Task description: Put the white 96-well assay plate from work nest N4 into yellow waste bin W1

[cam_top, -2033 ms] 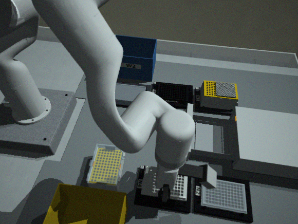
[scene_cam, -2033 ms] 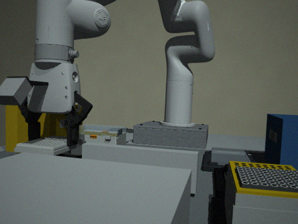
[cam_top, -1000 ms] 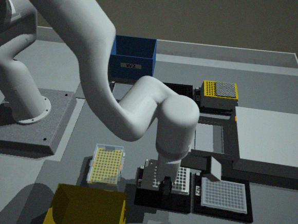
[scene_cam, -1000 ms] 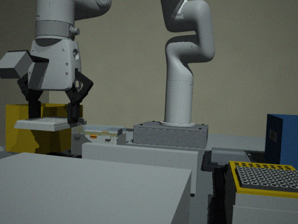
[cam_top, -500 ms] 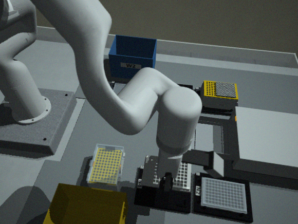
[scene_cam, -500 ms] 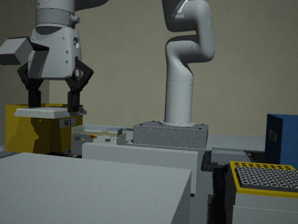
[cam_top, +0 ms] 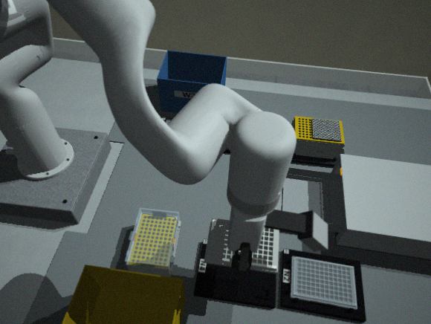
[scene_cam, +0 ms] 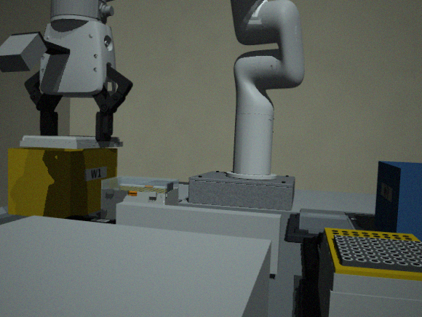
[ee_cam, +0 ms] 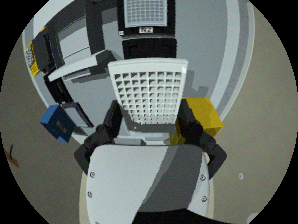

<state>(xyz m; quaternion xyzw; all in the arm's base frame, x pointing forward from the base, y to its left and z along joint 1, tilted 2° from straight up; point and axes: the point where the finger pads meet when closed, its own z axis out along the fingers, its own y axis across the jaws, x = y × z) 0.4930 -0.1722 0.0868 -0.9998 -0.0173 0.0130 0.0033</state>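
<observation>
Right now the yellow bin W1 is 180 mm behind my hand, 140 mm to the right of it and 120 mm below it. The rest, counted from my hand: black nest: 150 mm below; drawer: 160 mm ahead, 200 mm to the left, 130 mm below; white 96-well plate: 10 mm below.
</observation>
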